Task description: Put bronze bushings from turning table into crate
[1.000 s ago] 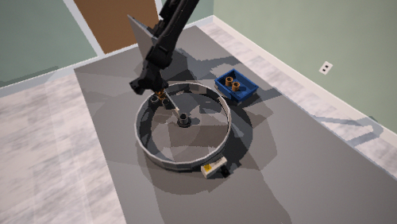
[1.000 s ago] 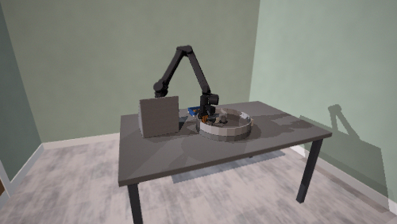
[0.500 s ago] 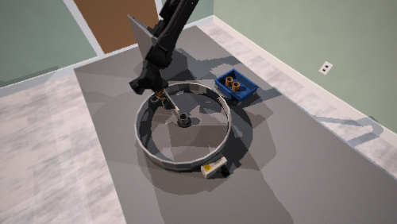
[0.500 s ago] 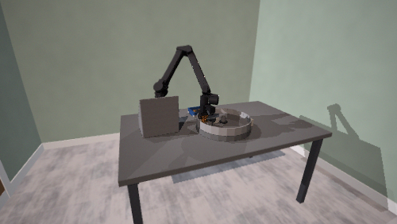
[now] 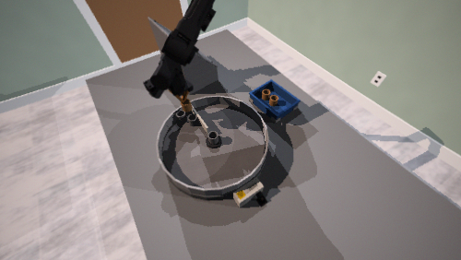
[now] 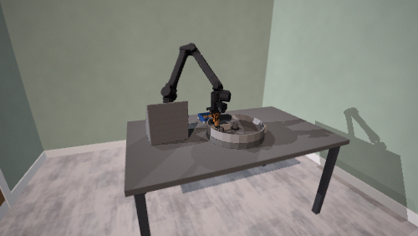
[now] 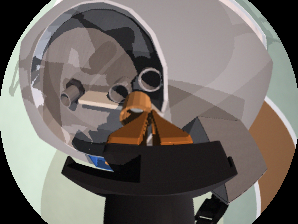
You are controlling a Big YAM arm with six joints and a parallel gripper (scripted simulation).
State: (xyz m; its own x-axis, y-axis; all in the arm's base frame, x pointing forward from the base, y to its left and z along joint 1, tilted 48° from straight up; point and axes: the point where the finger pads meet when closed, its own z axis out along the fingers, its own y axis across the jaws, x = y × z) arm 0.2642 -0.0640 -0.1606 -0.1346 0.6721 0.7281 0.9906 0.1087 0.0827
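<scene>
Now: the blue crate 380 mm to the left of my hand, 140 mm ahead of it and 120 mm below it. From my hand the other things lie so: round turning table (180 mm ahead, 100 mm below, 20 mm to the left).
</scene>
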